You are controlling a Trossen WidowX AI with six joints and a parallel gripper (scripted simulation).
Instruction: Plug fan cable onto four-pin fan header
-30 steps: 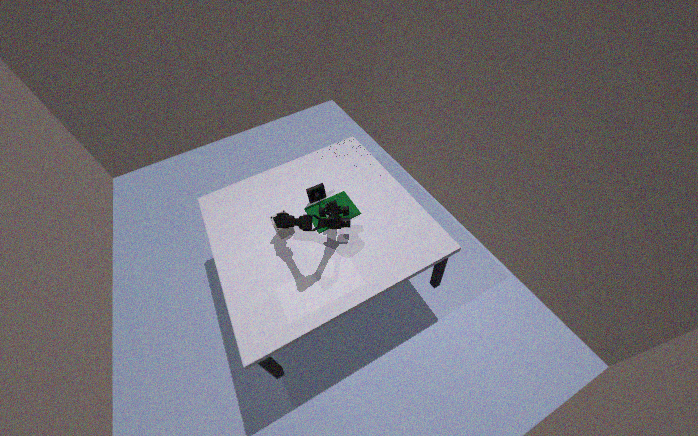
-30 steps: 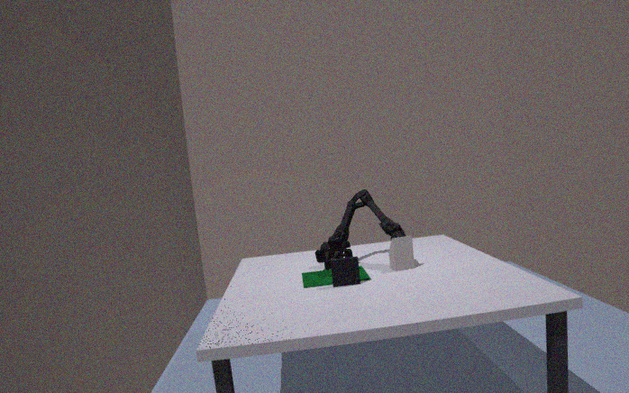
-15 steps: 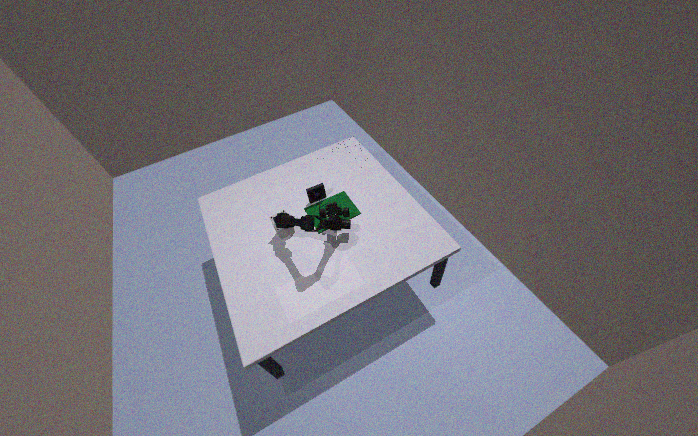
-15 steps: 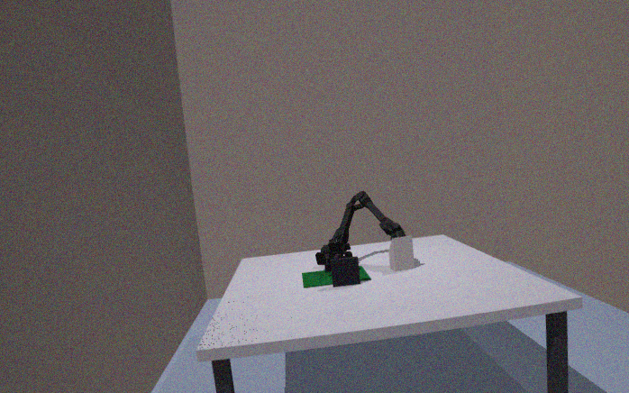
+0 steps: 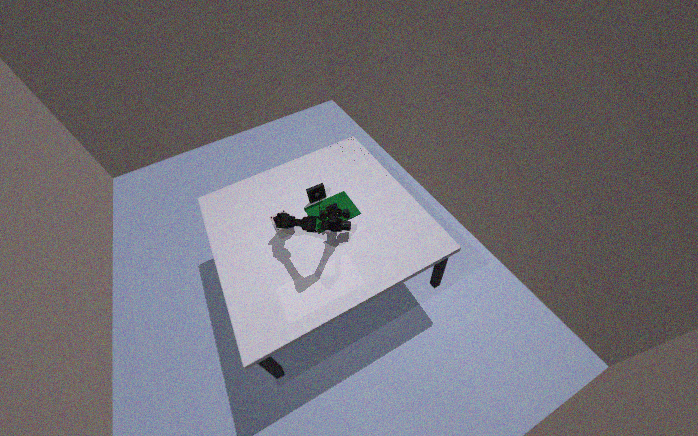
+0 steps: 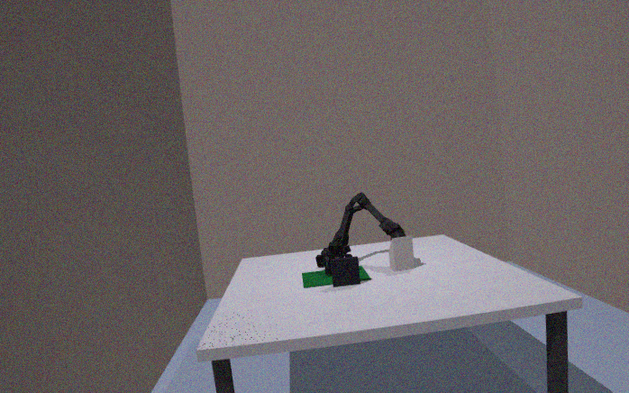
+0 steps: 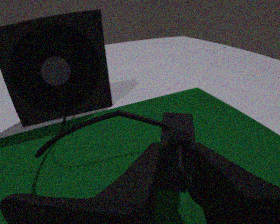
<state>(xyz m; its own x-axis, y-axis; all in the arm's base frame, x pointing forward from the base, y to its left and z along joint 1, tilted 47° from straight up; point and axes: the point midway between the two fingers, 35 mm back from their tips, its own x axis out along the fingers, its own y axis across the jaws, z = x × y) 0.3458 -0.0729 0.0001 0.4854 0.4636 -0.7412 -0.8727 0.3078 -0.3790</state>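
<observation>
My gripper tip is now 2 cm past the green board, 1 cm to the right of it and 5 cm above it. Round my gripper tip: black fan: 5 cm behind, 15 cm to the left, 2 cm above; then dark plug: 1 cm below.
</observation>
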